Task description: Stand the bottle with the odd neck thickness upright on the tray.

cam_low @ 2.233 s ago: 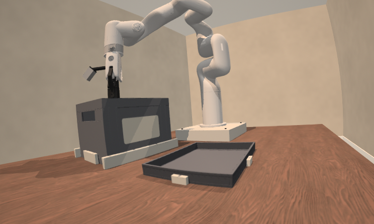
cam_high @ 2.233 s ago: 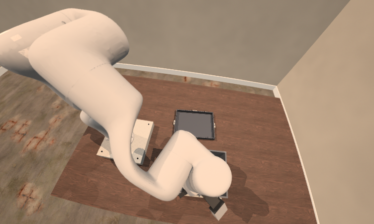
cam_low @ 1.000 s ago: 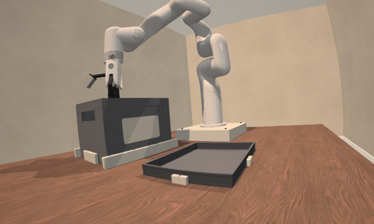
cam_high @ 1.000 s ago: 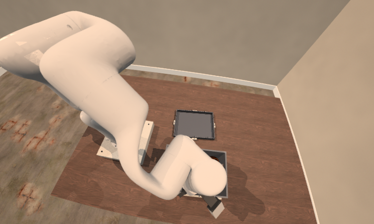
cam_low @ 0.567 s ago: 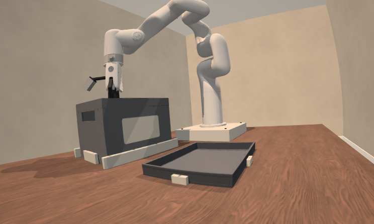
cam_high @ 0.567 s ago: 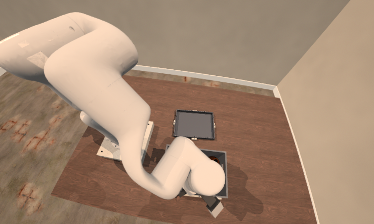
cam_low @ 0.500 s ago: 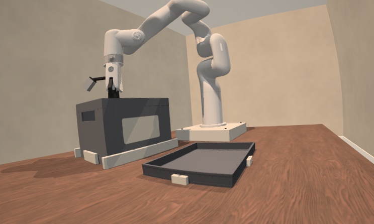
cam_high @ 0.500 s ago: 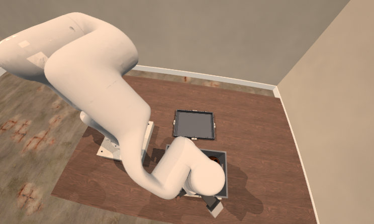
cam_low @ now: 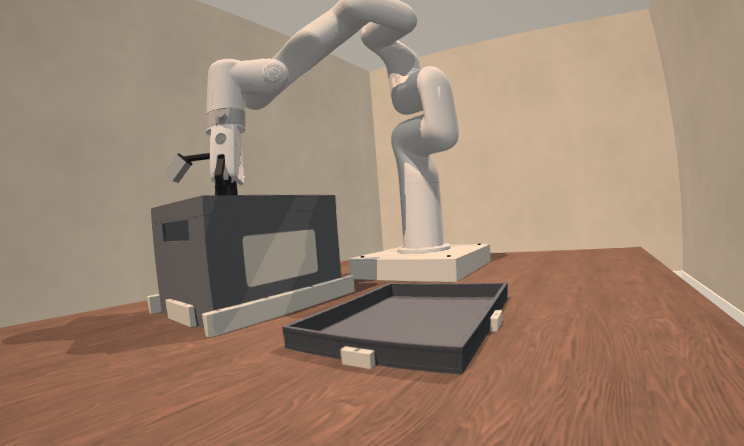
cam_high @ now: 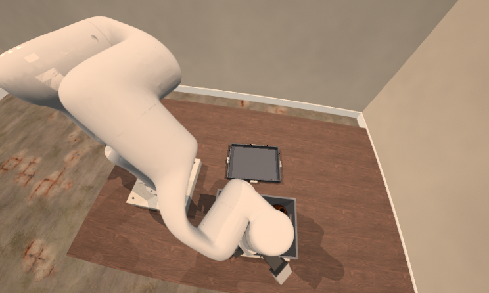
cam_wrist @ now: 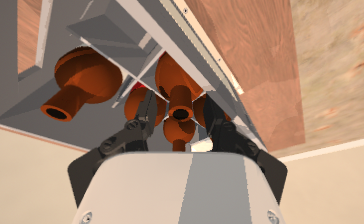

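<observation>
Now: the dark grey crate 7 cm below my hand, 5 cm to the left of it and 1 cm ahead of it. Also, from my hand: dark tray: 34 cm to the left, 15 cm below, 5 cm ahead; then brown bottle: 9 cm to the left, 7 cm below, 1 cm ahead.
</observation>
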